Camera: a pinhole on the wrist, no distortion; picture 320 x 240 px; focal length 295.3 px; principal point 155.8 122.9 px. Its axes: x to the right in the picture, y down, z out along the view. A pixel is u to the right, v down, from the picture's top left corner.
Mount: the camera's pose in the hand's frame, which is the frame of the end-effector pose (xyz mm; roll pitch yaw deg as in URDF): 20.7 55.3 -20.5 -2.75 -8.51 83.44
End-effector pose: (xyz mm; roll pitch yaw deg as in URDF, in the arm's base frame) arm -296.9 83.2 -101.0 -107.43 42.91 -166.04
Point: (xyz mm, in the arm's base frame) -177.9 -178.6 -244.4
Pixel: 199 73
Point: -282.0 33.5 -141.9
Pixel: 59 74
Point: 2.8 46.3 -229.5
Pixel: outside the picture
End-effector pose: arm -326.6 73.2 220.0 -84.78 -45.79 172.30
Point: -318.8 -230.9 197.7
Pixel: 150 167
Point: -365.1 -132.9 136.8
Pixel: 227 210
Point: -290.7 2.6 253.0
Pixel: outside the picture
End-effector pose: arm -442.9 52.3 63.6 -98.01 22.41 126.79
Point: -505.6 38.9 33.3
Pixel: 47 37
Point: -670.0 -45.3 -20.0
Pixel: 171 32
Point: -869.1 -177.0 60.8
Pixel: 117 72
